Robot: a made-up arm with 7 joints. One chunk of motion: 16 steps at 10 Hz.
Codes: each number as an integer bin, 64 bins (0 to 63) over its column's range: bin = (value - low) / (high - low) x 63, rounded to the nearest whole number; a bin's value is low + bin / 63 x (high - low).
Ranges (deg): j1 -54..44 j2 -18..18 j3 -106..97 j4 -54..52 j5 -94..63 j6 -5..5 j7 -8..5
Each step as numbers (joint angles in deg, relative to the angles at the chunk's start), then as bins.
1 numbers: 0.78 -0.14 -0.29 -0.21 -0.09 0.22 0.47
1 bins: 35 31 33 32 38 33 41
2 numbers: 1.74 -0.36 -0.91 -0.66 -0.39 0.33 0.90
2 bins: 36 31 33 32 38 34 43
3 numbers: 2.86 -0.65 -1.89 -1.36 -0.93 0.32 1.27
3 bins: 37 30 32 31 37 34 45
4 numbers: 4.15 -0.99 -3.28 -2.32 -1.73 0.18 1.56
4 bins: 37 30 32 31 37 33 46
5 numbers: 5.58 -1.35 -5.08 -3.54 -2.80 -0.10 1.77
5 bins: 38 29 31 30 37 31 47
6 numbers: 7.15 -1.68 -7.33 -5.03 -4.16 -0.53 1.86
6 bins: 39 29 31 29 36 28 48
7 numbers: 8.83 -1.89 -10.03 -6.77 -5.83 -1.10 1.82
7 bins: 40 28 30 28 35 25 48
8 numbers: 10.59 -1.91 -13.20 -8.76 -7.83 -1.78 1.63
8 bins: 42 28 29 27 35 20 47
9 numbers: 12.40 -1.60 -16.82 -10.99 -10.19 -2.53 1.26
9 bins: 43 29 28 26 34 16 45
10 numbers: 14.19 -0.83 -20.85 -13.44 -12.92 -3.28 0.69
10 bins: 44 30 26 24 33 11 42
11 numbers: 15.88 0.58 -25.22 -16.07 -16.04 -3.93 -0.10
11 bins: 45 33 25 23 31 7 38
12 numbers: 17.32 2.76 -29.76 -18.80 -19.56 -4.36 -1.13
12 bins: 46 36 24 21 30 4 33
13 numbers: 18.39 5.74 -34.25 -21.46 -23.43 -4.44 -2.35
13 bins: 47 42 22 19 28 4 27
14 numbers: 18.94 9.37 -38.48 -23.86 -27.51 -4.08 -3.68
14 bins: 47 48 21 18 27 6 21
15 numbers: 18.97 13.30 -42.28 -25.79 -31.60 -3.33 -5.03
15 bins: 47 55 20 17 25 11 14
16 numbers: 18.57 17.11 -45.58 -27.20 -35.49 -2.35 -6.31
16 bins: 47 61 19 16 23 17 8
